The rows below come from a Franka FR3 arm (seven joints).
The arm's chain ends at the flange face. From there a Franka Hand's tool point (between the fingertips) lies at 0.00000 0.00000 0.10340 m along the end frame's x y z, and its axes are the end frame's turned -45 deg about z.
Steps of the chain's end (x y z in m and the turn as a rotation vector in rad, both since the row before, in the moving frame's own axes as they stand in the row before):
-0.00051, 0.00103, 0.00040, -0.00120, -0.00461, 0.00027
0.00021, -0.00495, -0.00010, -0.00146, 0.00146, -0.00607
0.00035, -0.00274, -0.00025, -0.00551, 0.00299, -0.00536
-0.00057, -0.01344, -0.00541, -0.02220, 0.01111, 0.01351
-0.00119, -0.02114, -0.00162, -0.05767, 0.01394, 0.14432
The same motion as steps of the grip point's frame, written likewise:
-0.00151, 0.00012, 0.00040, 0.00241, -0.00411, 0.00027
0.00365, -0.00314, -0.00010, -0.00206, 0.00000, -0.00607
0.00200, -0.00107, -0.00025, -0.00601, -0.00178, -0.00536
0.00827, -0.00748, -0.00544, -0.02355, -0.00784, 0.01351
0.01055, -0.01081, -0.00180, -0.05064, -0.03092, 0.14432

